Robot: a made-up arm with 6 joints.
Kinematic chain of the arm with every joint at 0, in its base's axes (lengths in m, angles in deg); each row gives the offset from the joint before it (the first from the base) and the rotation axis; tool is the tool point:
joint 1: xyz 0 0 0.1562 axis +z
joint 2: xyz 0 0.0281 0 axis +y
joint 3: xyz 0 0 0.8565 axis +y
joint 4: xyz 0 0 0.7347 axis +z
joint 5: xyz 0 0 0 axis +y
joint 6: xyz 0 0 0.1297 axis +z
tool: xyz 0 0 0
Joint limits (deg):
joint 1: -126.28..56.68
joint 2: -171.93..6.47
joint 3: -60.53..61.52
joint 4: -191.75..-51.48
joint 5: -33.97..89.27
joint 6: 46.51..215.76
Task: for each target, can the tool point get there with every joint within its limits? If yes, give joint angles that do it. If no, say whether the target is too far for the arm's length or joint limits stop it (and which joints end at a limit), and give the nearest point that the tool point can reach.
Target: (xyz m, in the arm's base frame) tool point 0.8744 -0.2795 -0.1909
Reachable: no: joint limits stop it (at a limit: joint 2, joint 3, joint 5) | nearest point 0.5177 -0.1655 -1.0377 | short by 0.926 m
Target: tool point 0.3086 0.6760 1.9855
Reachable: no: too far | nearest point 0.2690 0.5893 1.7508 | short by 0.253 m
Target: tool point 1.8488 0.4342 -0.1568
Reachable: no: too far | nearest point 0.9355 1.1046 -0.1568 | short by 1.133 m
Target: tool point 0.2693 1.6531 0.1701
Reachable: yes | joints -98.59 -100.84 26.69 -171.58 27.54 61.25
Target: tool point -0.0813 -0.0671 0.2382
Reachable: no: joint limits stop it (at a limit: joint 3, joint 5) | nearest point -0.7985 -0.6590 0.9615 | short by 1.178 m
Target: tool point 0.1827 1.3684 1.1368
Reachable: yes | joints -99.53 -56.47 1.75 -68.23 38.18 73.93
